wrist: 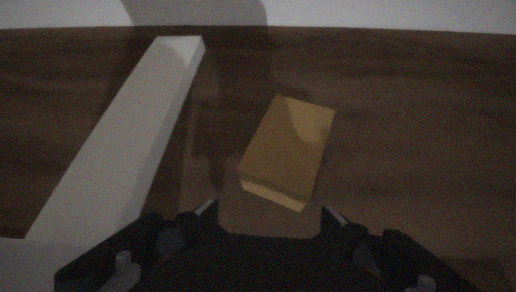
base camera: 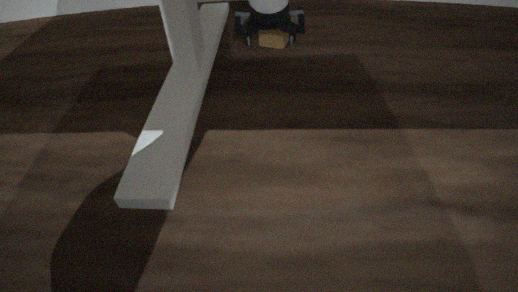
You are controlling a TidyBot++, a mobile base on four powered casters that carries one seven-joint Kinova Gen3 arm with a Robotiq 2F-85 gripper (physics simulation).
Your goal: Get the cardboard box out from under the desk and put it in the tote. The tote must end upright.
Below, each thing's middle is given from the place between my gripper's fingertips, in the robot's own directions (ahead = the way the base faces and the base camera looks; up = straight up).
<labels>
Right now my hand is 6 cm short of the tan cardboard box (wrist: 281, 163) and 2 cm to the left of it.
</labels>
